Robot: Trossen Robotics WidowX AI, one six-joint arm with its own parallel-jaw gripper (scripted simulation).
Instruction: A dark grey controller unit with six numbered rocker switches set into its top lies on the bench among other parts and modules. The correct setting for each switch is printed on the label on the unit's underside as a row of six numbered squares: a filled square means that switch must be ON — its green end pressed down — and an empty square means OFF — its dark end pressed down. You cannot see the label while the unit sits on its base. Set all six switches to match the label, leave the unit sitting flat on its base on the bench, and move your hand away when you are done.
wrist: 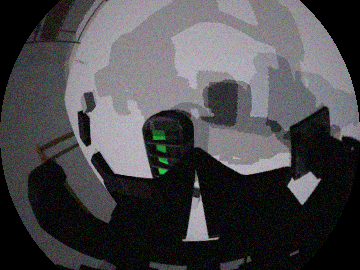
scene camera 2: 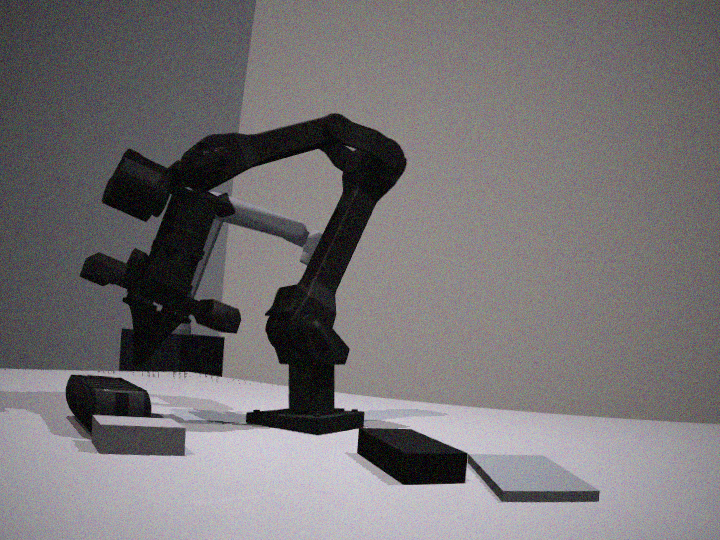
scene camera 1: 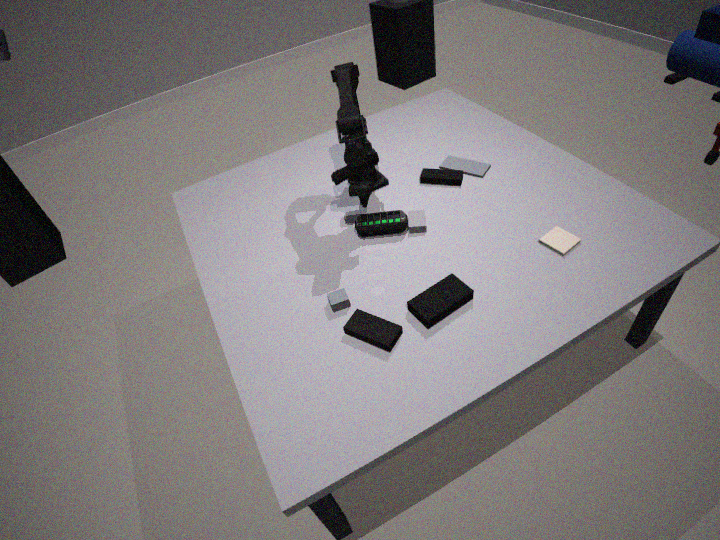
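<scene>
My gripper in the wrist view, visible in scene camera 1 too. Gripper shut, holding nothing. Also seen: black block, cream tile, grey plate.
</scene>
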